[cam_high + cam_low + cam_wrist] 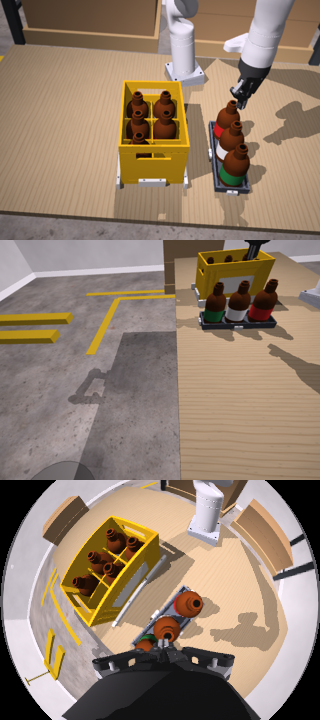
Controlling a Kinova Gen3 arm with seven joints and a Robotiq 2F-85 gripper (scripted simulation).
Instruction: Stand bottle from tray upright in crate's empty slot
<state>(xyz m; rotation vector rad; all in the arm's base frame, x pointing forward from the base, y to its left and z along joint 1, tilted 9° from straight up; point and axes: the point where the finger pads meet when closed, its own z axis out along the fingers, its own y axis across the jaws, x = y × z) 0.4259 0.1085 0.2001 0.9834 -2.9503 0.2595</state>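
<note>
Now: the green-banded bottle 160 mm below my hand and 90 mm ahead of it. Round my hand: red-labelled bottle 160 mm below, 90 mm behind, 20 mm to the left; tray 230 mm below, 10 mm to the left; yellow crate 230 mm to the right, 160 mm below, 50 mm behind.
</note>
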